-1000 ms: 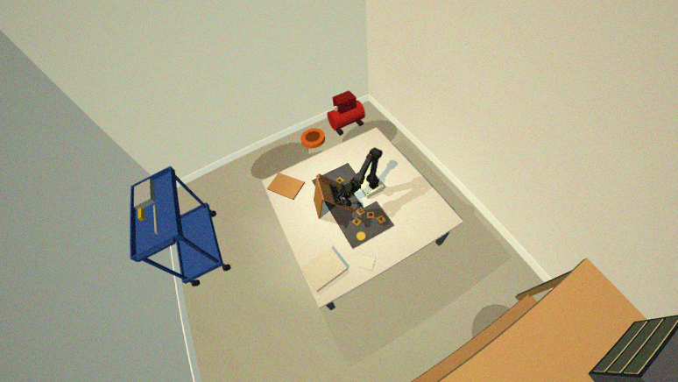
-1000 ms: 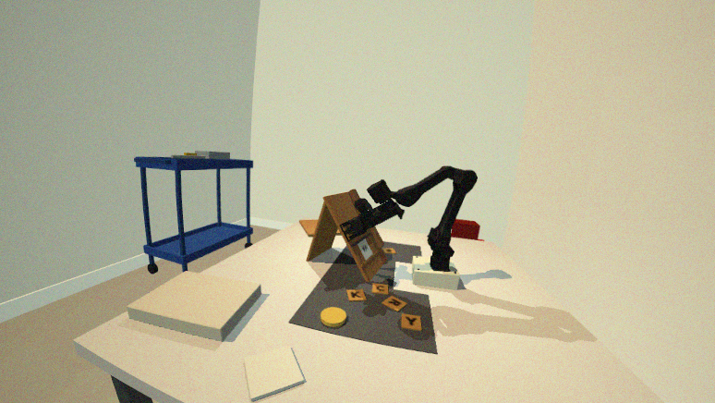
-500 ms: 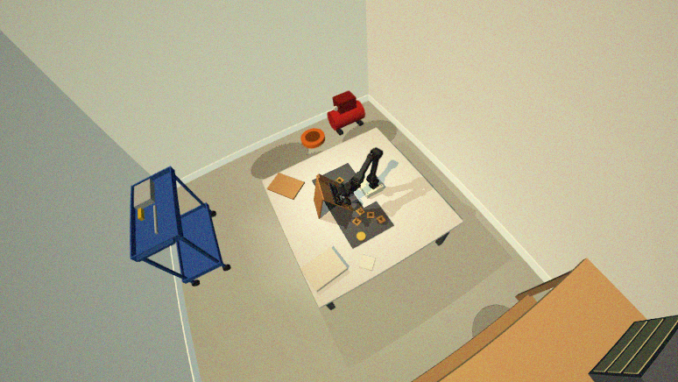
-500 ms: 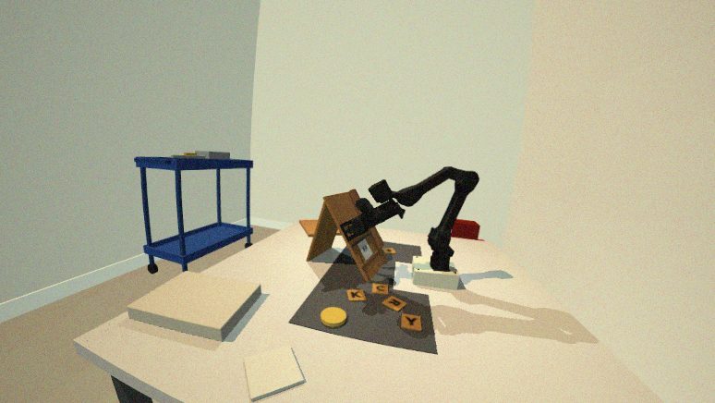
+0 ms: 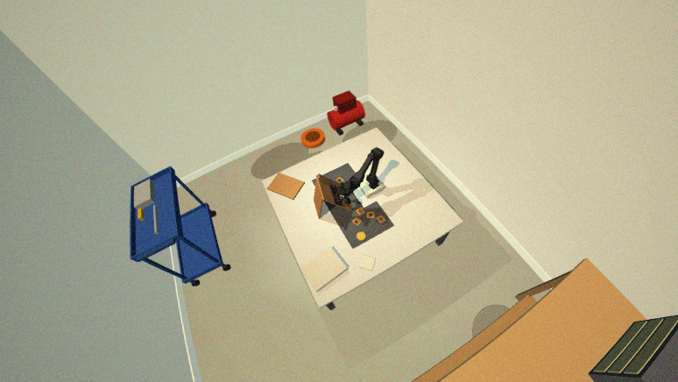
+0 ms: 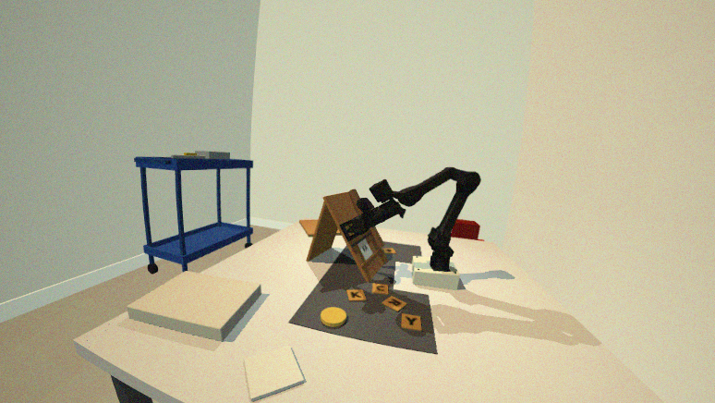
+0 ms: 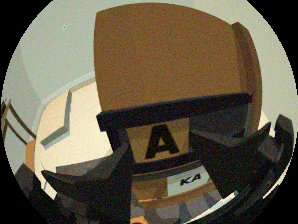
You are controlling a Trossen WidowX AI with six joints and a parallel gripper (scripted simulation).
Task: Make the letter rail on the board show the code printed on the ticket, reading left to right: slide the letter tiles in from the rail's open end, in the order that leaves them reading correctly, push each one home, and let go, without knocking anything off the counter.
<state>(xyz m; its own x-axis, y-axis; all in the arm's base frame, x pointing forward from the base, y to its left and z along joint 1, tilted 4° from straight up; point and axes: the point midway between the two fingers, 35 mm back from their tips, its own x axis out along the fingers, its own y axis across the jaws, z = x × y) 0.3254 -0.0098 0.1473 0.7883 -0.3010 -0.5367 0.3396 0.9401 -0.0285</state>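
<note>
The white ticket lies 80 mm below my gripper tip, 60 mm behind it and 30 mm to the right of it. The rest, counted from my gripper tip: pale pad 500 mm to the left, 170 mm below, 100 mm ahead; yellow disc 310 mm to the left, 160 mm below, 10 mm ahead; dark mat 170 mm below, 160 mm behind, 10 mm to the right.
</note>
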